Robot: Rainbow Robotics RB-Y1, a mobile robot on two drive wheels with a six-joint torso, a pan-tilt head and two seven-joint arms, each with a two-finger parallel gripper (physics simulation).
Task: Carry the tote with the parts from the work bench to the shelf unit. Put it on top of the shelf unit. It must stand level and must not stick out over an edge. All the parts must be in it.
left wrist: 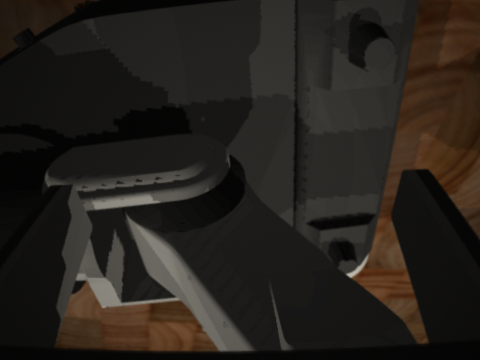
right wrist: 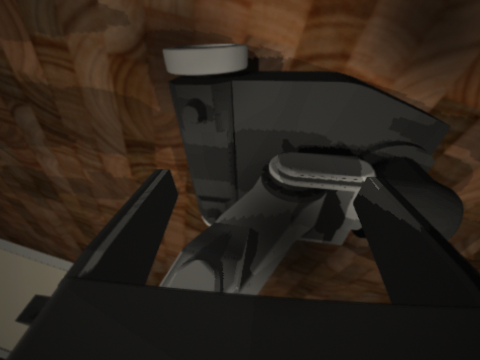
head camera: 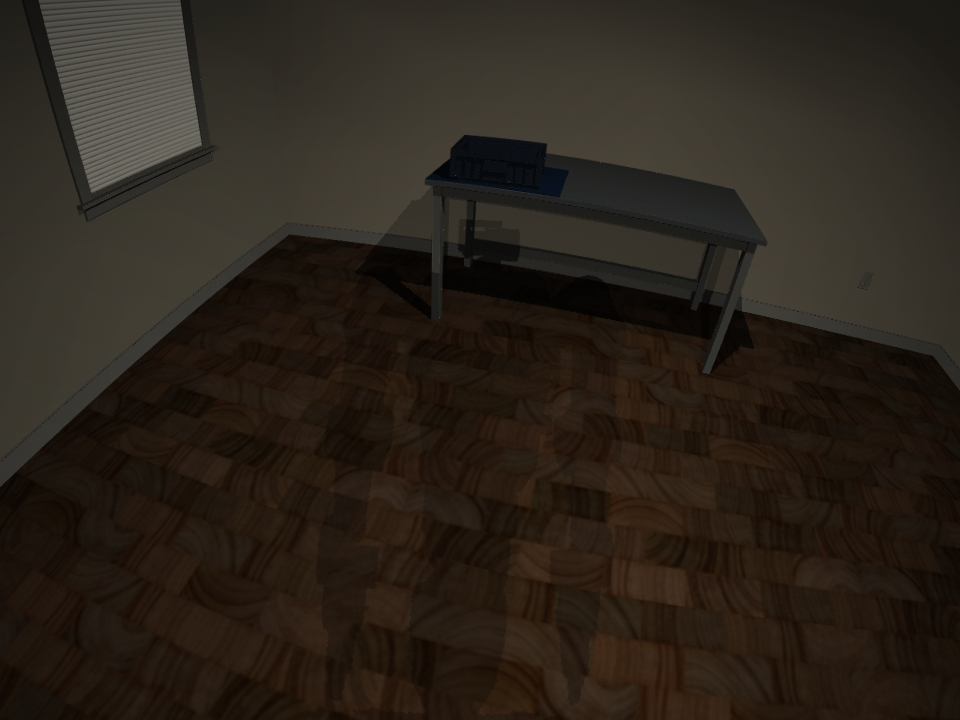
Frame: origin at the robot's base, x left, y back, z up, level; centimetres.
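Seen in the pictures: left gripper, fingertip midpoint: (left wrist: 235, 200); right gripper, fingertip midpoint: (right wrist: 264, 186).
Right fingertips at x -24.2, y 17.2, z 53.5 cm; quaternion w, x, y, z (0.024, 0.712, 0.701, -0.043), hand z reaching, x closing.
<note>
A point is followed by its place in that frame.
The dark blue tote (head camera: 497, 164) @(x -15.0, y -205.6, z 86.1 cm) stands upright on a blue mat (head camera: 553, 182) @(x -42.1, y -215.8, z 76.5 cm) at the left end of the work bench (head camera: 651, 190) @(x -91.7, y -220.1, z 76.3 cm), across the room in the head view. Parts inside the tote cannot be made out in the dim light. The shelf unit does not show in these views. My left gripper (left wrist: 235, 200) @(x 24.2, y 17.1, z 53.5 cm) is open and empty, with my own base and torso behind its fingers. My right gripper (right wrist: 264, 186) @(x -24.2, y 17.2, z 53.5 cm) is open and empty too, with my base behind it. Both grippers are far from the tote.
The bench stands near the back wall (head camera: 620, 100) @(x -82.4, y -266.9, z 111.7 cm), its legs on the wooden floor (head camera: 496, 465) @(x -17.4, y -114.6, z 0.1 cm). A window with blinds (head camera: 120, 85) @(x 153.4, y -204.0, z 125.8 cm) is in the wall at the left. A wall outlet (head camera: 865, 280) @(x -250.2, y -222.8, z 40.1 cm) is to the right of the bench. Floor lies between me and the bench.
</note>
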